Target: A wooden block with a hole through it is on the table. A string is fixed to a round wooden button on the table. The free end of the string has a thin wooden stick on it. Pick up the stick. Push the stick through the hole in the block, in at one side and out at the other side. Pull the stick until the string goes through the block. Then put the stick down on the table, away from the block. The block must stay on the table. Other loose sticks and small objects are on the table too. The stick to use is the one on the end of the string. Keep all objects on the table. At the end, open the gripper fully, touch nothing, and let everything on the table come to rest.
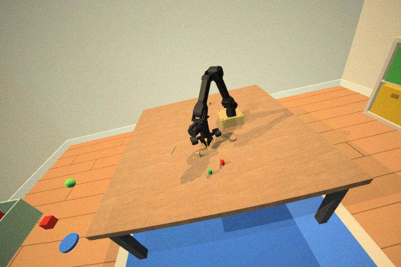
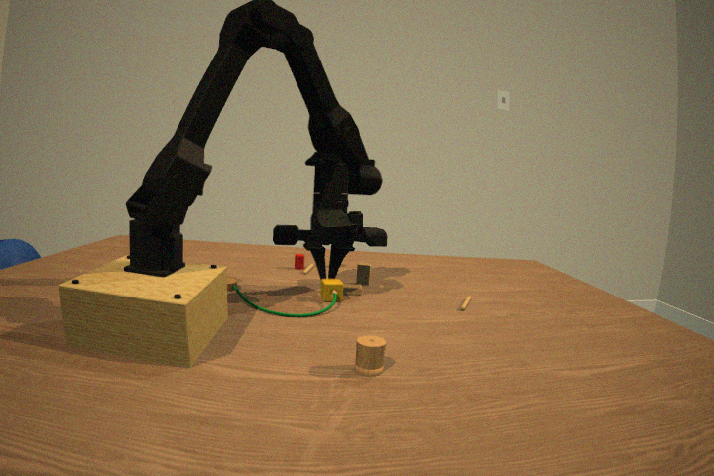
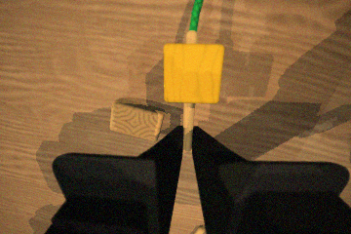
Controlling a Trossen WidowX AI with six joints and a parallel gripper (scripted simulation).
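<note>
The plain block lies 40 mm ahead of my gripper tip. The rest, counted from my gripper tip: yellow block 10 mm ahead, 40 mm to the right; thin wooden stick 10 mm ahead, 40 mm to the right, 10 mm above; round wooden button 170 mm behind, 40 mm to the right.
</note>
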